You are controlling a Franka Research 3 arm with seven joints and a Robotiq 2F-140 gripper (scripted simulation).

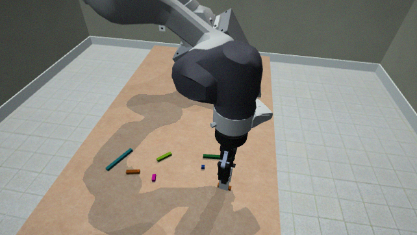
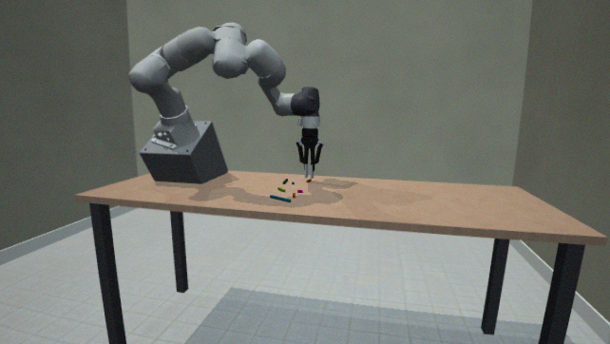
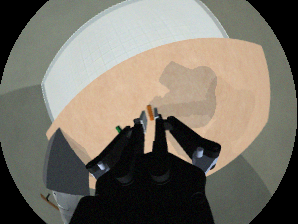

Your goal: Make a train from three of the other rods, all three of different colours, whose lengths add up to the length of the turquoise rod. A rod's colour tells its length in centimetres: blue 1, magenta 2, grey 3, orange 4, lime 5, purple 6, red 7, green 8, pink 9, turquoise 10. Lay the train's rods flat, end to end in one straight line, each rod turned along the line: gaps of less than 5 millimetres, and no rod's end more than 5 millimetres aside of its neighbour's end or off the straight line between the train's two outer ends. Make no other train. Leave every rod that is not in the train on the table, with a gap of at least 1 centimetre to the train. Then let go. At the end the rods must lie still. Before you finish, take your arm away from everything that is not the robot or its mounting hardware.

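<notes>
The blue rod lies 8 cm to the right of my hand, 5 cm below it and 5 cm behind it. The rest, counted from my hand: green rod 10 cm behind, 5 cm to the right, 5 cm below; then magenta rod 21 cm to the right, 5 cm below, 3 cm ahead; then lime rod 21 cm to the right, 5 cm below, 5 cm behind.
</notes>
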